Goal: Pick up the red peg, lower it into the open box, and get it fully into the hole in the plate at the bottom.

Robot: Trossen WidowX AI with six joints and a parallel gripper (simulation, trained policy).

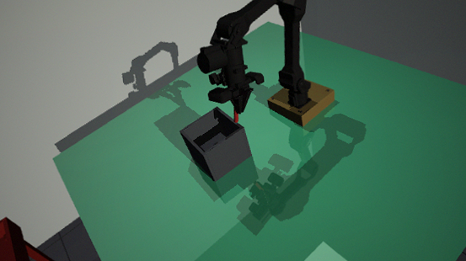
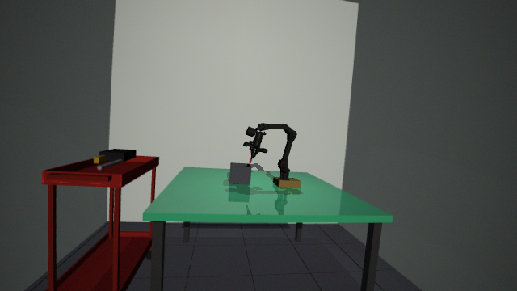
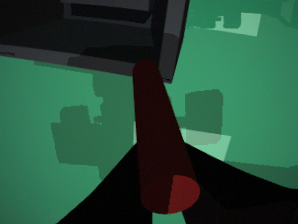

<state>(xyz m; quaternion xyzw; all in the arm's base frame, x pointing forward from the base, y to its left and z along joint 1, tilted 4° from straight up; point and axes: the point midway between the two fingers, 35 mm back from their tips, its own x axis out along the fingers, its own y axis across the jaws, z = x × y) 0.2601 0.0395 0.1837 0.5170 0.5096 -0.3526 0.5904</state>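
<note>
The dark plate lies 8 cm ahead of my gripper tip, 9 cm to the right of it and 16 cm below it. The rest, counted from my gripper tip: red peg (2 cm to the right).
</note>
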